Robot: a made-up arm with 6 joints.
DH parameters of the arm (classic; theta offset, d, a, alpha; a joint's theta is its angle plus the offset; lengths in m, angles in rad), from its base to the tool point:
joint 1: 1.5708 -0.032 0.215 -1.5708
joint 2: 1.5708 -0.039 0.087 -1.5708
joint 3: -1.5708 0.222 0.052 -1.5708
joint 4: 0 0.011 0.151 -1.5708
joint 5: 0 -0.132 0.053 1.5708
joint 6: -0.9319 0 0.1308 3.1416
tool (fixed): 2.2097 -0.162 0 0
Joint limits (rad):
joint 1: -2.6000..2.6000
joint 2: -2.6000..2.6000
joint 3: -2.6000..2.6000
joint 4: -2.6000..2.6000
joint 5: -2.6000..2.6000
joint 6: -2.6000..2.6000
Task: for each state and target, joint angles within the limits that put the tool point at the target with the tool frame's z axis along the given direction. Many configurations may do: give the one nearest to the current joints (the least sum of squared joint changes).
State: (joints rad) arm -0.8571 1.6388 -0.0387 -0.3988 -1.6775 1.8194
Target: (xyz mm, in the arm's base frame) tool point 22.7 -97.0 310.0 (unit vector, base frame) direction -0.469 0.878 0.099
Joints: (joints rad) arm -1.6008 1.8205 0.5794 0.0264 -1.5199 1.4917
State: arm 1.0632 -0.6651 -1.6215 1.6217 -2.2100 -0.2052
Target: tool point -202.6 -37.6 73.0 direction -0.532 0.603 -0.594
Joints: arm 0.9507 -0.0751 -1.2611 2.3129 -1.5963 -0.1750
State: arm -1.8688 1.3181 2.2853 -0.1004 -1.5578 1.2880
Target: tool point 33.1 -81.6 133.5 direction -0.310 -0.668 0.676
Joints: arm -2.0977 1.3139 2.5840 -0.9083 -2.2015 2.1161
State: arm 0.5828 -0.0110 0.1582 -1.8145 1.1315 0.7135
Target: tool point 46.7 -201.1 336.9 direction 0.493 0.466 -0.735
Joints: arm 0.0130 0.5456 0.0113 -1.0023 1.9773 0.1391
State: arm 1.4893 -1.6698 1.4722 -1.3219 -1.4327 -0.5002
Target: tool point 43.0 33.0 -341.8 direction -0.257 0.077 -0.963
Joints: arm 1.3190 -1.1010 2.0628 -0.8878 -1.2559 -0.8730
